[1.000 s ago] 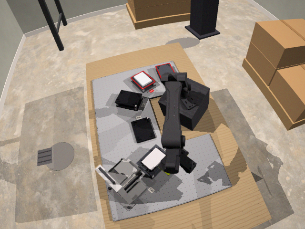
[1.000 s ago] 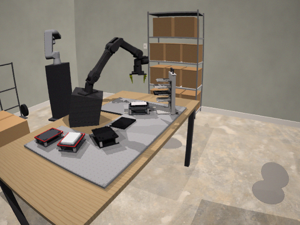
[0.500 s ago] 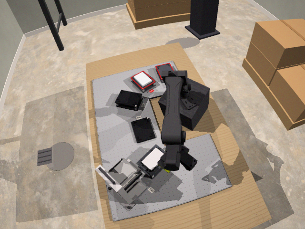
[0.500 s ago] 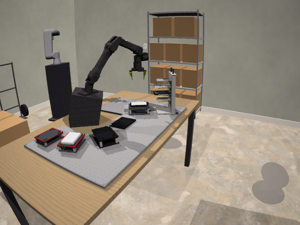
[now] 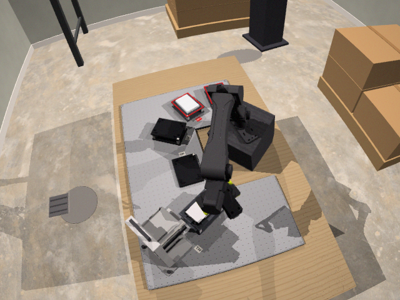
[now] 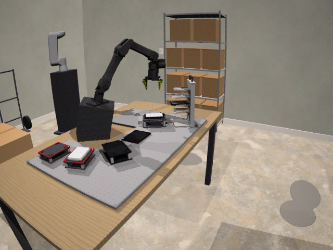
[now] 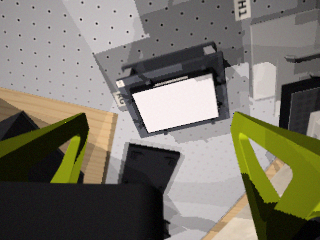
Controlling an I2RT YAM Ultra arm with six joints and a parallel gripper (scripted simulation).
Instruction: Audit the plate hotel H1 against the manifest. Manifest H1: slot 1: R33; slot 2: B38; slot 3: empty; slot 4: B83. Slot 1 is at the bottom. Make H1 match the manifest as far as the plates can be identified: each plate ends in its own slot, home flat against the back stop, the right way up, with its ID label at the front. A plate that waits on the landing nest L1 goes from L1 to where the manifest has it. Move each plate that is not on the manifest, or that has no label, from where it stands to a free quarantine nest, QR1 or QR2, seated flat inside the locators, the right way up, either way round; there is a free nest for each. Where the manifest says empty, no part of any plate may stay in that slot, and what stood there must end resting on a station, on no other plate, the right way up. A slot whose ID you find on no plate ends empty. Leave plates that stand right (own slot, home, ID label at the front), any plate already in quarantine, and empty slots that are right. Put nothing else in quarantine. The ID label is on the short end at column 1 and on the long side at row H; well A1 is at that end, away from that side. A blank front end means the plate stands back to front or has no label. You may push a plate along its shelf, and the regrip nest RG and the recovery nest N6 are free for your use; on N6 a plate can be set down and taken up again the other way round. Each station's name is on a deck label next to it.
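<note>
Now: hand 4 cm short of the regrip nest, 9 cm to the left of it and 19 cm above it. Round my hand: RG deck label (6 cm behind, 13 cm to the right, 25 cm below); H1 deck label (12 cm ahead, 5 cm to the left, 25 cm below); dark well plate (21 cm ahead, 2 cm to the right, 9 cm below).
</note>
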